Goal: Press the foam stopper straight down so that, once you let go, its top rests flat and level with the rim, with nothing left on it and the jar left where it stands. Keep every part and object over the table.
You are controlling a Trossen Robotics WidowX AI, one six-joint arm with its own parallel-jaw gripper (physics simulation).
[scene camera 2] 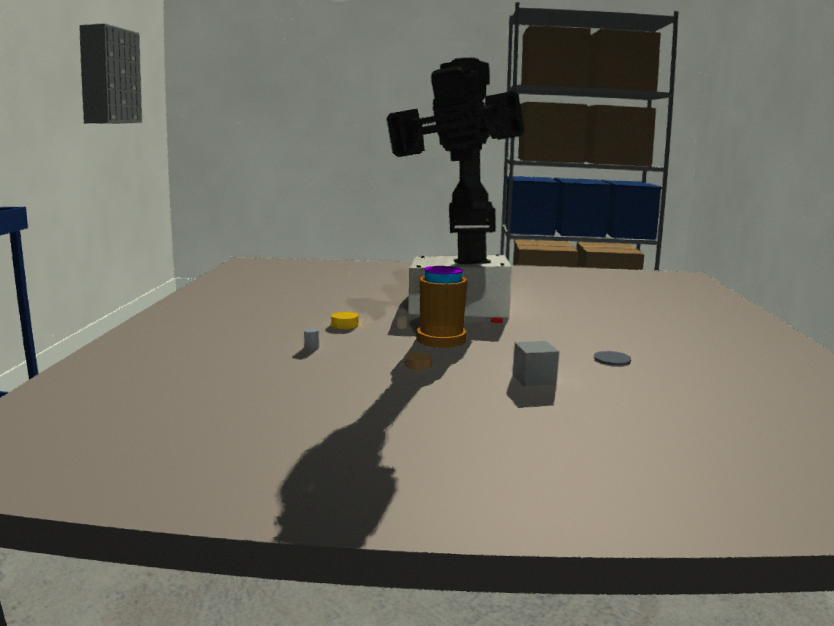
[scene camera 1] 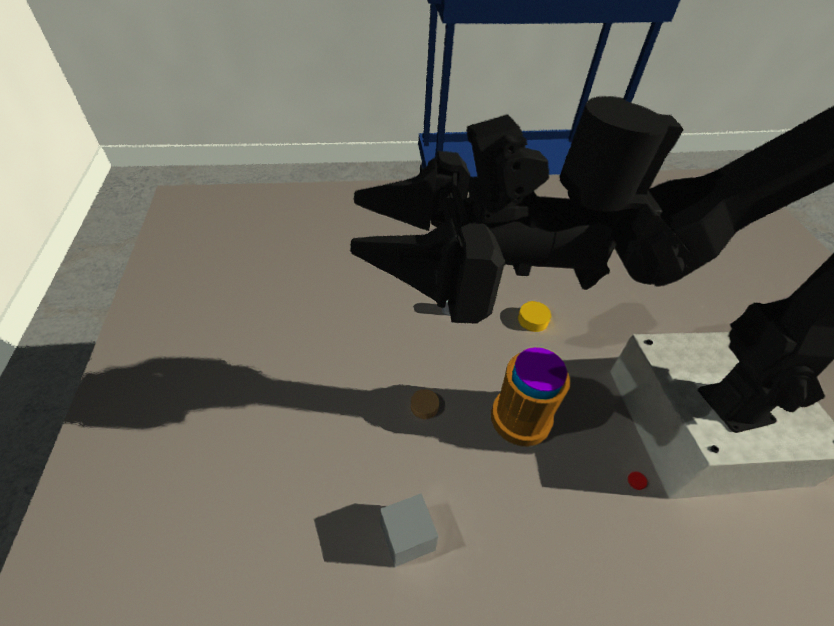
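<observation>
The orange jar (scene camera 1: 526, 419) (scene camera 2: 441, 311) stands upright on the table, in front of the white base block. The foam stopper (scene camera 1: 540, 368) (scene camera 2: 443, 275), with a purple top and a blue side, sits in the jar's mouth. Its top stands above the orange rim, and a band of blue side shows. It looks roughly level in the scene camera 2 view. Nothing lies on it. My black gripper (scene camera 1: 353, 222) (scene camera 2: 455, 124) is open and empty. It is high above the table, its fingers pointing sideways, away from the base, and apart from the jar and stopper.
A brown disc (scene camera 1: 425, 403) (scene camera 2: 418, 361) lies near the jar. A yellow disc (scene camera 1: 534, 316) (scene camera 2: 344, 320), grey cube (scene camera 1: 409, 528) (scene camera 2: 535, 363), red disc (scene camera 1: 637, 480) (scene camera 2: 497, 320), small grey cylinder (scene camera 2: 311, 338) and flat grey disc (scene camera 2: 612, 358) are around it. The white base block (scene camera 1: 761, 471) (scene camera 2: 495, 289) stands behind.
</observation>
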